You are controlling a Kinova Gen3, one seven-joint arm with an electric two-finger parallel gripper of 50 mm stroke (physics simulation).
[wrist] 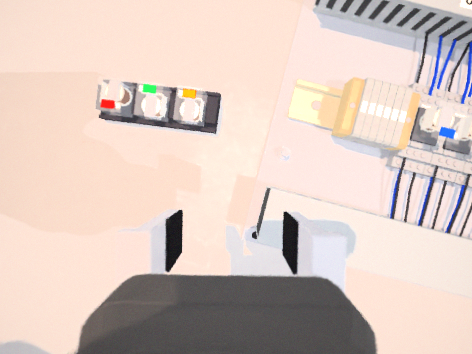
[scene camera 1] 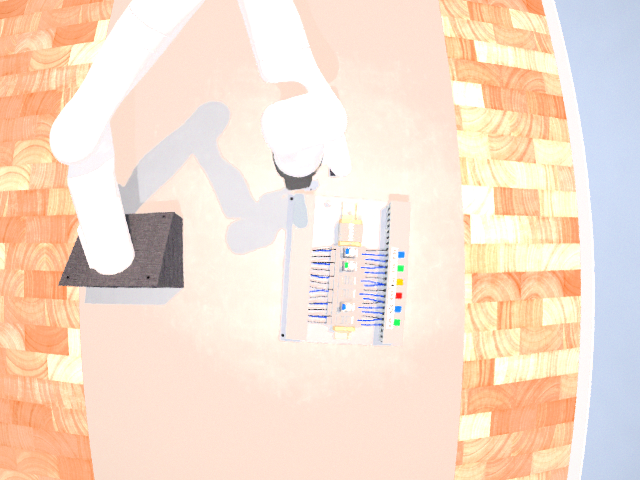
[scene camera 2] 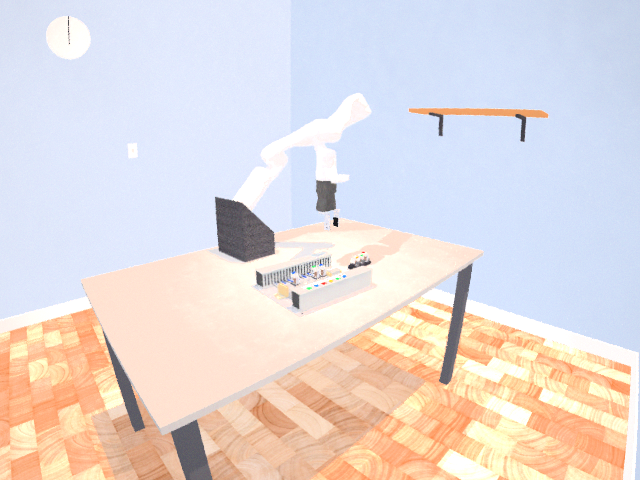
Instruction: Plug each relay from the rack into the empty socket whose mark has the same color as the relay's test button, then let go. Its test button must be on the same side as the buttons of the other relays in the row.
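Frame: origin at the arm's base, x back, y left, z down, level; millimetres.
Where they show: gripper, fingertip midpoint: (wrist: 232,232) (scene camera 2: 331,227); arm's base at its link origin: (scene camera 1: 113,258) (scene camera 2: 239,209).
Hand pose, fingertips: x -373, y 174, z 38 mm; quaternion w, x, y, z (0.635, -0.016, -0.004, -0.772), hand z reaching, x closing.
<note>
Things, the pixels of their top centre, and the offset from my fingertips. "*": a spot on its surface instead.
- black rack at a spot on its surface: (wrist: 213,111) * dz +133, dx -72, dy +38 mm
- red-button relay at its top centre: (wrist: 108,93) dz +107, dx -66, dy +120 mm
- yellow-orange-button relay at its top centre: (wrist: 187,103) dz +107, dx -71, dy +56 mm
- yellow mark at its top centre: (scene camera 1: 399,282) dz +92, dx -199, dy -198 mm
- red mark at its top centre: (scene camera 1: 398,295) dz +92, dx -198, dy -227 mm
- lower green mark at its top centre: (scene camera 1: 396,322) dz +92, dx -195, dy -283 mm
- beige terminal block at its top centre: (wrist: 383,111) (scene camera 1: 351,232) (scene camera 2: 331,268) dz +109, dx -97, dy -95 mm
My gripper (scene camera 2: 331,223) (wrist: 232,232) is open and empty, high above the table near the panel's corner. The black rack (wrist: 213,111) (scene camera 2: 359,265) holds three clear relays: a red-button relay (wrist: 116,95), a green-button relay (wrist: 153,105) and a yellow-orange-button relay (wrist: 190,109). The red button faces the opposite side from the other two. In scene camera 1 the arm hides the rack. The panel row holds a blue-button relay (scene camera 1: 349,252), a green-button relay (scene camera 1: 349,265) and another blue-button relay (scene camera 1: 346,307), all with buttons toward the robot base. Sockets by the yellow mark (scene camera 1: 399,282), red mark (scene camera 1: 398,295) and lower green mark (scene camera 1: 397,322) are empty.
Wire ducts (scene camera 1: 299,268) (scene camera 2: 336,293) stand along both long sides of the panel. A beige terminal block (scene camera 1: 351,231) (wrist: 382,112) sits at the row's end near the rack. Blue and black wires flank the sockets. The dark robot base (scene camera 1: 149,248) (scene camera 2: 242,232) stands beside the panel.
</note>
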